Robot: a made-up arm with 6 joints. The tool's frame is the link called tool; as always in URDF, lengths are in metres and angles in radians. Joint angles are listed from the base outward. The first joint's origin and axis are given. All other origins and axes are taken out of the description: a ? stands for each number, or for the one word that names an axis. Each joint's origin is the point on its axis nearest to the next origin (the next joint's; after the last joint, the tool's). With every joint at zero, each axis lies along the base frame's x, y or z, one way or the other. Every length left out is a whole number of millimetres.
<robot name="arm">
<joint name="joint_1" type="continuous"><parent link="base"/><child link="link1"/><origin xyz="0.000 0.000 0.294"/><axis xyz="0 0 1"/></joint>
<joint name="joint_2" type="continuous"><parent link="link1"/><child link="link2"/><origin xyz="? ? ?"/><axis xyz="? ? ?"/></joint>
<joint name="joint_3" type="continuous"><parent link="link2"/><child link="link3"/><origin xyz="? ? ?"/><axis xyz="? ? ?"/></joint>
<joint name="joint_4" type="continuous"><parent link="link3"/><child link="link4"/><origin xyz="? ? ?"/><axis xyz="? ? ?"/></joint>
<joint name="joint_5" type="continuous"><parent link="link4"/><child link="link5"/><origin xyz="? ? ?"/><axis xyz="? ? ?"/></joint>
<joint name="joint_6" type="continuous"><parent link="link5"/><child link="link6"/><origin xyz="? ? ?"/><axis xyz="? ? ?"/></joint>
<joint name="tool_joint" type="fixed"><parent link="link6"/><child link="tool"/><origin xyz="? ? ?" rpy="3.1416 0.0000 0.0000"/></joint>
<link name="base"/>
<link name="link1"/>
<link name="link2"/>
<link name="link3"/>
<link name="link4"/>
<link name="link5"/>
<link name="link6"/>
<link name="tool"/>
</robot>
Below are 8 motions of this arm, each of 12 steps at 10 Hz.
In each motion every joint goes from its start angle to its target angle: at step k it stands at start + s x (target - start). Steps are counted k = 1, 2, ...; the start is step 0. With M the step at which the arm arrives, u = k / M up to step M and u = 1 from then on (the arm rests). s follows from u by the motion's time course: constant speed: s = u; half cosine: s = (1 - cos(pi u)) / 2; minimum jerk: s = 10 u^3 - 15 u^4 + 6 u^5.
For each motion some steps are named. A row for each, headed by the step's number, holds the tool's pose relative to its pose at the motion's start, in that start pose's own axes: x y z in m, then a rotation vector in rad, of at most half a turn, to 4 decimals.
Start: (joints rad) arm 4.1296 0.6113 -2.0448 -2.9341 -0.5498 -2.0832
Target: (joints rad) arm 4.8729 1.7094 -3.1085 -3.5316 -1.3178 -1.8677
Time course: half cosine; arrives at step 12
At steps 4, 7, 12:
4: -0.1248 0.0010 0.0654 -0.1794 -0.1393 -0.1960
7: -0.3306 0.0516 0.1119 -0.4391 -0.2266 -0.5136
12: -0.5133 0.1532 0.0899 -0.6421 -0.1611 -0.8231

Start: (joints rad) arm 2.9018 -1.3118 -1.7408 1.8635 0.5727 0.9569
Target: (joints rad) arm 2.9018 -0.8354 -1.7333 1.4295 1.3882 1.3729
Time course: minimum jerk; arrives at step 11
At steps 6, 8, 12:
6: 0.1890 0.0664 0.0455 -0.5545 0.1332 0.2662
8: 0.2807 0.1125 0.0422 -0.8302 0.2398 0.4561
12: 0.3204 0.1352 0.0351 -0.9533 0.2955 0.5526

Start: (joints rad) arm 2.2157 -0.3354 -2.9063 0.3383 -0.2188 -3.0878
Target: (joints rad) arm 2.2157 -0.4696 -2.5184 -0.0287 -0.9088 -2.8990
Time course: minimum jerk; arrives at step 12
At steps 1, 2, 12:
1: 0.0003 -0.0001 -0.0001 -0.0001 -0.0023 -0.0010
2: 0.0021 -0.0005 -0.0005 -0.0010 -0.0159 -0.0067
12: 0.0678 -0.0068 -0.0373 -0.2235 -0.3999 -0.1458

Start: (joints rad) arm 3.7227 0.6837 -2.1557 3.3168 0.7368 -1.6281
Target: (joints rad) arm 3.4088 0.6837 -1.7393 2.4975 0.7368 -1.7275
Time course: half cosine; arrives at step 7
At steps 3, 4, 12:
3: 0.1032 0.0650 -0.0461 -0.1518 -0.1194 -0.3402
4: 0.1614 0.0954 -0.0820 -0.2533 -0.2027 -0.5099
12: 0.2567 0.1361 -0.1600 -0.4469 -0.3768 -0.7544

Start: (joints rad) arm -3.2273 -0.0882 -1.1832 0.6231 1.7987 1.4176
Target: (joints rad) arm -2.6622 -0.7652 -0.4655 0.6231 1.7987 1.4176
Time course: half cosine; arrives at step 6
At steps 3, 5, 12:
3: -0.0808 0.0696 0.1345 -0.1914 0.1026 -0.1820
5: -0.0989 0.1433 0.2456 -0.3564 0.1957 -0.3378
12: -0.0979 0.1546 0.2619 -0.3818 0.2105 -0.3618

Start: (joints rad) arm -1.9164 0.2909 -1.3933 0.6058 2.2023 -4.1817
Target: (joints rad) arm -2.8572 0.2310 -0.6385 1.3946 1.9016 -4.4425
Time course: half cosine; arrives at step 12
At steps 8, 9, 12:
8: 0.3460 -0.1617 0.0833 -0.2591 -1.2882 -0.0302
9: 0.3830 -0.1729 0.1152 -0.2644 -1.4815 -0.0191
12: 0.4269 -0.1849 0.1661 -0.2630 -1.7568 0.0070

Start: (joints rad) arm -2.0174 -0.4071 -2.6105 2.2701 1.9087 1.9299
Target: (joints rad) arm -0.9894 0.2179 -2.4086 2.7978 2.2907 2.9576
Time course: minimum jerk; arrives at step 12
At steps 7, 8, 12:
7: 0.2847 -0.0770 -0.1033 -0.7114 -0.8719 0.6604
8: 0.3523 -0.0893 -0.0662 -0.9319 -0.9964 0.7553
12: 0.4414 -0.0954 0.0275 -1.3023 -1.1402 0.8616

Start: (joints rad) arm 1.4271 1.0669 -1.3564 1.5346 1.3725 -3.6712
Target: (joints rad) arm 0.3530 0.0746 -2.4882 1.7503 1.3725 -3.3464
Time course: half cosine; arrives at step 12
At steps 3, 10, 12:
3: -0.0135 0.1709 -0.1223 -0.1662 -0.1770 -0.2215
10: 0.8441 0.5748 -0.5947 -0.3668 -1.1881 -1.4862
12: 0.9318 0.5736 -0.5527 -0.3050 -1.2597 -1.5912

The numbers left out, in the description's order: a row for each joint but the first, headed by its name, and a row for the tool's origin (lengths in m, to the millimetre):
joint_2: xyz 0.000 0.000 0.000, axis 0 1 0
joint_3: xyz 0.049 0.000 0.259, axis 0 1 0
joint_4: xyz 0.109 0.000 -0.483, axis 0 0 -1
joint_5: xyz 0.000 0.000 0.000, axis 0 1 0
joint_6: xyz 0.047 0.000 -0.060, axis 0 0 -1
tool: xyz 0.000 0.000 0.000

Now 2 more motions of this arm.
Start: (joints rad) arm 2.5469 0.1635 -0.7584 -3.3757 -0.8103 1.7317
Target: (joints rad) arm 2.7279 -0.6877 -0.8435 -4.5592 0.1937 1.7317
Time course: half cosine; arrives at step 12
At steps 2, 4, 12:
2: -0.0047 0.0098 -0.0239 -0.1390 -0.0480 -0.0565
4: -0.0153 0.0308 -0.0978 -0.5128 -0.1765 -0.2183
12: -0.0152 -0.0584 -0.4531 -1.7815 -0.7758 -1.0459

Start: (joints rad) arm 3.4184 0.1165 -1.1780 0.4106 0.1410 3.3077
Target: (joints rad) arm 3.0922 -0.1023 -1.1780 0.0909 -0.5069 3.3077
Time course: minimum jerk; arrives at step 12
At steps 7, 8, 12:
7: -0.1196 -0.0614 -0.1176 0.0309 -0.6300 -0.1290
8: -0.1374 -0.0728 -0.1463 0.0386 -0.7576 -0.1678
12: -0.1595 -0.0890 -0.1919 0.0502 -0.9491 -0.2366

